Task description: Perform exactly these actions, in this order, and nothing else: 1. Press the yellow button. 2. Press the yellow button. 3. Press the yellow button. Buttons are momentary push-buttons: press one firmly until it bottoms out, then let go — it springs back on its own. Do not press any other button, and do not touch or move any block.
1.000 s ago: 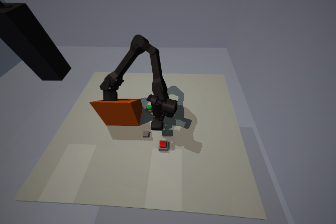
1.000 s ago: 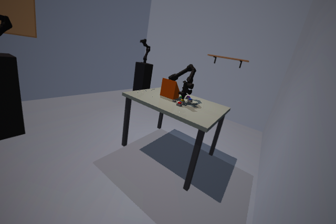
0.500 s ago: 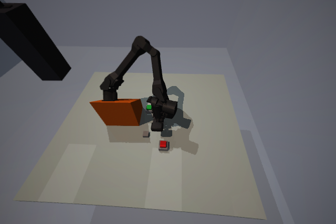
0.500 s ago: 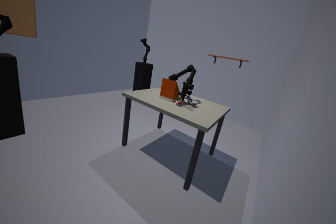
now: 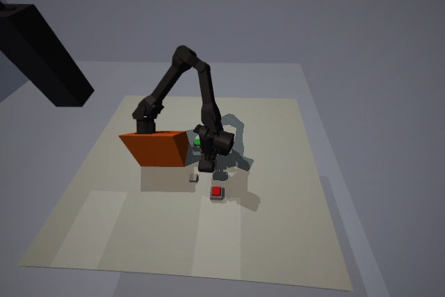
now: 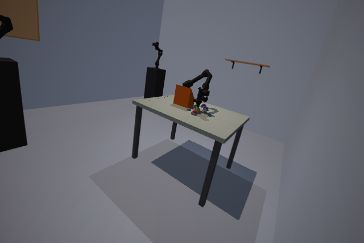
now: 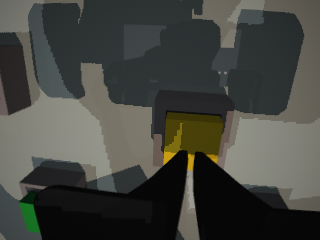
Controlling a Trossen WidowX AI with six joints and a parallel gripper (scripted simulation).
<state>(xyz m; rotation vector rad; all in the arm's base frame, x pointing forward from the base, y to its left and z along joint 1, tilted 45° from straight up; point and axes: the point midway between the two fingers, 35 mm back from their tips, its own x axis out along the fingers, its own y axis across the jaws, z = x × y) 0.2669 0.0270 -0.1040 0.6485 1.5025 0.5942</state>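
Right now my gripper tip is 1 cm above the yellow button. Round my gripper tip: small grey block (7 cm behind, 6 cm to the right, 4 cm below); red button (3 cm ahead, 13 cm to the right, 1 cm below); green button (7 cm behind, 11 cm to the left, 1 cm below).
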